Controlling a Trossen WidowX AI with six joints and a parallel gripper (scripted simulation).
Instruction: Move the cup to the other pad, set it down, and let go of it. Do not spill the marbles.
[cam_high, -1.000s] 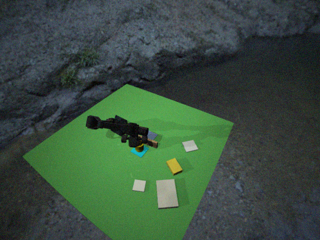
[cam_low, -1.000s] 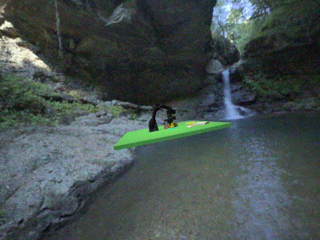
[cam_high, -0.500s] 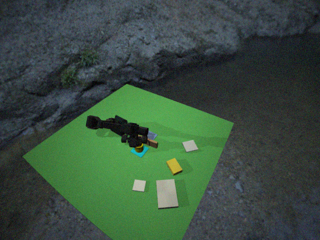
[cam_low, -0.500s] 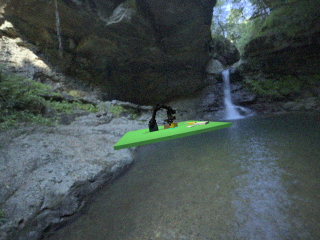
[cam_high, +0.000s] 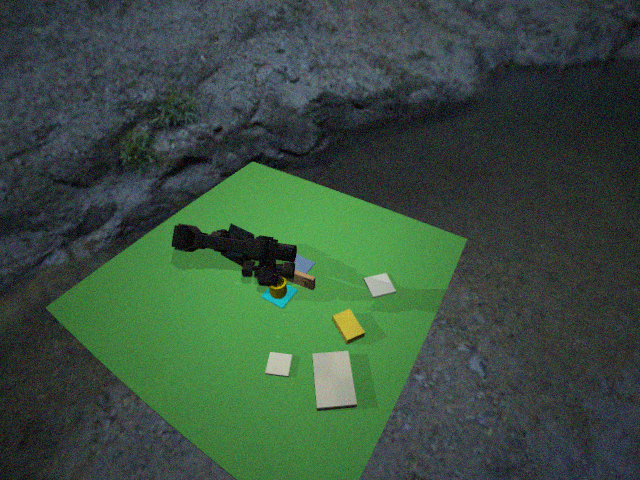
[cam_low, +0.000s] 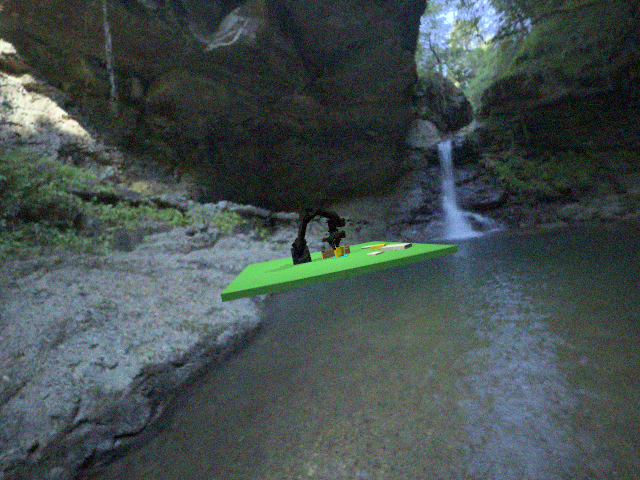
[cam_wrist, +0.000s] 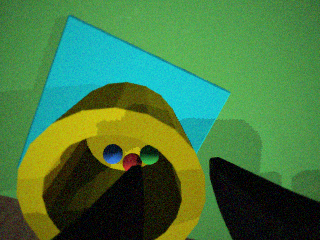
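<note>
Right now my gripper tip is 2 cm short of the yellow cup, 2 cm above it and 1 cm to the right of it. From my gripper tip the other things lie so: brown wooden bar: 10 cm to the left, 4 cm below, 1 cm ahead; grey-blue pad: 17 cm to the left, 6 cm below; cyan pad: 6 cm below, 2 cm to the left, 2 cm ahead.
</note>
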